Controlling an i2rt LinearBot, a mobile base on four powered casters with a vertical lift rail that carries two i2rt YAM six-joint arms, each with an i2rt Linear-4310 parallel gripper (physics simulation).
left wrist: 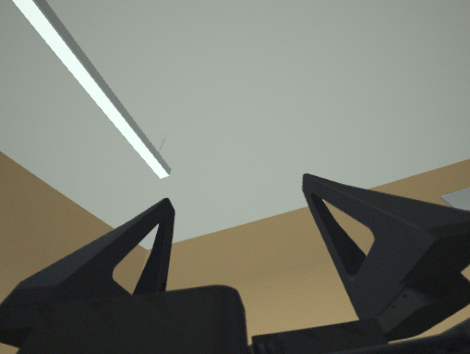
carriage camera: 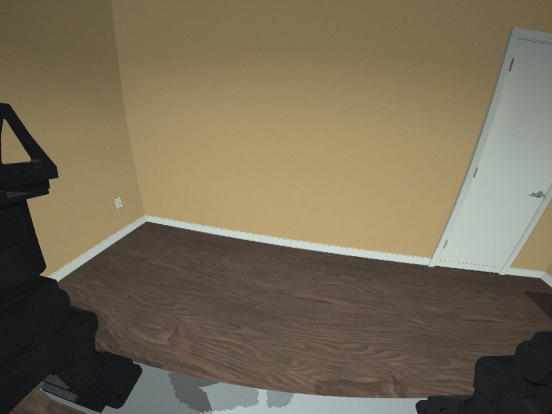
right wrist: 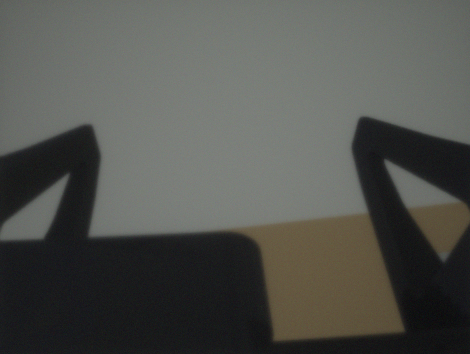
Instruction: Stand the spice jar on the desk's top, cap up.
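Seen in the pictures: left gripper, fingertip midpoint: [left wrist: 235, 193]; right gripper, fingertip midpoint: [right wrist: 228, 135]; left arm's base at its link origin: [carriage camera: 87, 372].
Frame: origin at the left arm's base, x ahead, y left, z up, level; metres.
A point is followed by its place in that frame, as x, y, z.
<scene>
The spice jar and the desk do not show in any of the views. My left gripper [left wrist: 235, 193] @(0.039, -0.003, 0.437) is open, its two black fingers wide apart with the ceiling and wall behind them. Part of the left gripper also shows at the left edge of the carriage camera view. My right gripper [right wrist: 228, 135] @(0.031, -0.692, 0.440) is open, with its fingers wide apart against the grey ceiling in the right wrist view.
The carriage camera shows a dark wood floor [carriage camera: 280, 310] @(0.910, -0.331, -0.899), a tan wall [carriage camera: 290, 150] @(1.757, -0.295, 0.111), a white door [carriage camera: 500, 160] @(1.542, -2.100, 0.258) at the right and a wall outlet [carriage camera: 118, 202] @(1.618, 1.550, -0.493) at the left. A pale curved surface [carriage camera: 350, 404] lies along the bottom. A ceiling light [left wrist: 100, 95] @(0.051, 0.518, 1.179) shows in the left wrist view.
</scene>
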